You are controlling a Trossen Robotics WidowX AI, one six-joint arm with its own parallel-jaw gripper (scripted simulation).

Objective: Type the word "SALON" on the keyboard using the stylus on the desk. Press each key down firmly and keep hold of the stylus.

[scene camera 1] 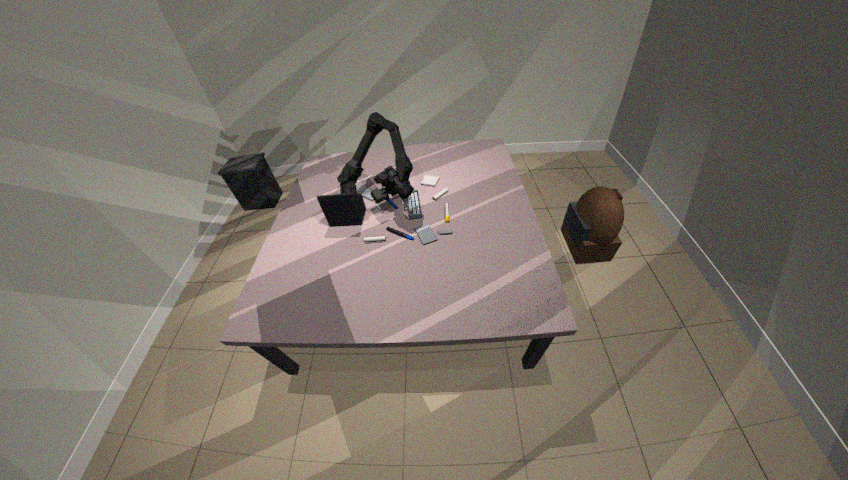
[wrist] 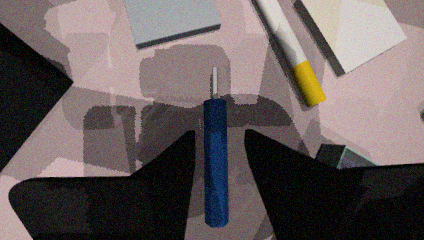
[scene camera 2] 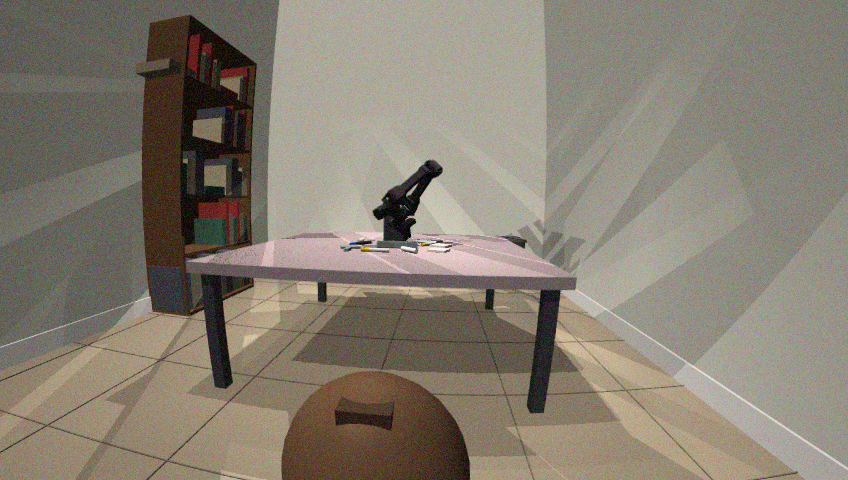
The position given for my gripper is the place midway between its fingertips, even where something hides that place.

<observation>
In view: my gripper (wrist: 220, 136) and a blue stylus (wrist: 215, 110).
</observation>
